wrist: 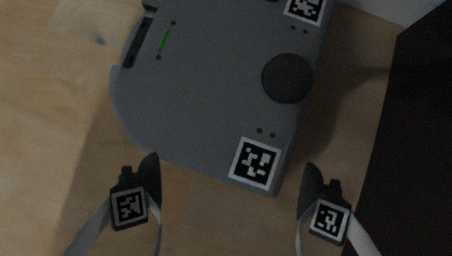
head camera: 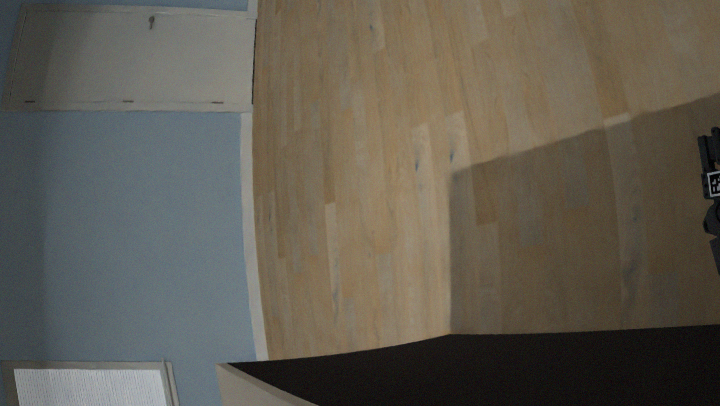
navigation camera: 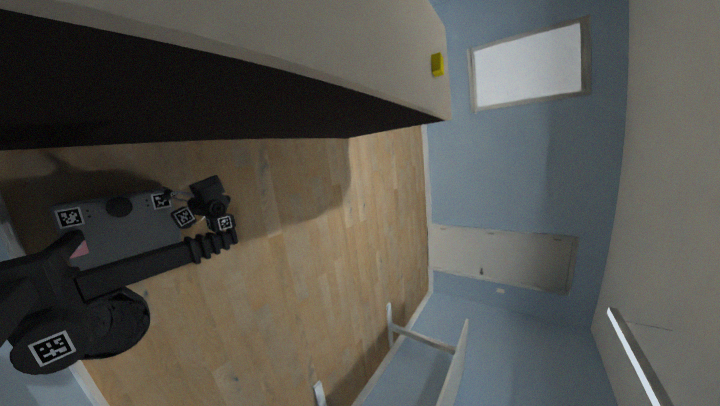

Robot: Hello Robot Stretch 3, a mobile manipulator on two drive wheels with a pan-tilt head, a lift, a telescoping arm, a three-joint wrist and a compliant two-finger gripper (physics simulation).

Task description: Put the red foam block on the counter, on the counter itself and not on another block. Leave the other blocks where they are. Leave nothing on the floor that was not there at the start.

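Where they show: robot's base, link origin: (navigation camera: 120,205).
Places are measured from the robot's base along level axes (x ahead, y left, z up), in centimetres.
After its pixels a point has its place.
The red foam block does not show in these views. The counter (head camera: 247,385) {x 27.8, y -122.9, z 91.1 cm} (navigation camera: 302,45) {x 29.6, y -31.8, z 91.0 cm} has a pale top and a dark side; in the navigation view it runs across the upper left. A yellow block (navigation camera: 437,64) {x 50.0, y -116.0, z 94.1 cm} lies on it near the far end. My gripper (navigation camera: 172,208) {x -3.4, y -14.7, z 32.0 cm} (wrist: 230,177) {x -3.4, y -14.7, z 32.0 cm} is open and empty, with its fingers wide apart in the wrist view. It hangs low over the front corner of my own base, beside the counter's dark side and below its top. In the head view part of my wrist (head camera: 711,201) {x -4.0, y -20.7, z 67.6 cm} shows at the right edge; the fingers cannot be made out there.
My grey base (navigation camera: 131,226) {x -7.5, y -1.7, z 16.0 cm} (wrist: 210,90) stands on the wooden floor close to the counter. A door (head camera: 136,60) {x -153.7, y -346.7, z 99.8 cm} (navigation camera: 499,257) {x -158.4, y -346.8, z 116.5 cm} and a window (head camera: 90,388) {x 80.2, y -345.2, z 142.9 cm} (navigation camera: 526,68) {x 104.0, y -344.9, z 146.0 cm} are in the blue wall. A pale frame (navigation camera: 423,337) {x -207.5, y -196.2, z 48.3 cm} stands at the lower right of the navigation view.
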